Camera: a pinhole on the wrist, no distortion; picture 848 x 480 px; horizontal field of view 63.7 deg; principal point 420.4 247.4 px. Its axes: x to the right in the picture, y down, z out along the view. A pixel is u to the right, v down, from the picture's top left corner.
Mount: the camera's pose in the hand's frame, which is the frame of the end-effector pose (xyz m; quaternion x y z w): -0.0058 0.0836 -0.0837 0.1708 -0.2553 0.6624 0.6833
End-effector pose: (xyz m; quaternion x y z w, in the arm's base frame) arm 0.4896 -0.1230 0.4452 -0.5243 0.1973 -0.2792 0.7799
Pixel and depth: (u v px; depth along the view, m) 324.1 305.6 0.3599
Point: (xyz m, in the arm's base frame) 0.4970 0.0052 0.6619
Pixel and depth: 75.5 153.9 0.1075
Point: 0.4655 -0.1458 0.4571
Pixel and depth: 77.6 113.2 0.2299
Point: 0.4901 -0.1442 0.5951
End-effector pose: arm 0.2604 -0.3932 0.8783 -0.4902 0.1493 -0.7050 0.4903
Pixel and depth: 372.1 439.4 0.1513
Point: 0.2819 -0.3256 0.8617
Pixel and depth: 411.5 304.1 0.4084
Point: 0.3829 -0.1809 1.0491
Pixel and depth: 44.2 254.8 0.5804
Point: 0.1555 -0.0291 1.2826
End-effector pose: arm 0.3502 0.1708 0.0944 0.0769 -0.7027 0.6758 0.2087
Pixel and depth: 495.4 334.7 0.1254
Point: 0.3697 0.1423 0.0574
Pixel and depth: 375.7 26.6 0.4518
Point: 0.3024 -0.1062 0.3191
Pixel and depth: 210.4 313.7 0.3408
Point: 0.4735 0.0157 0.2417
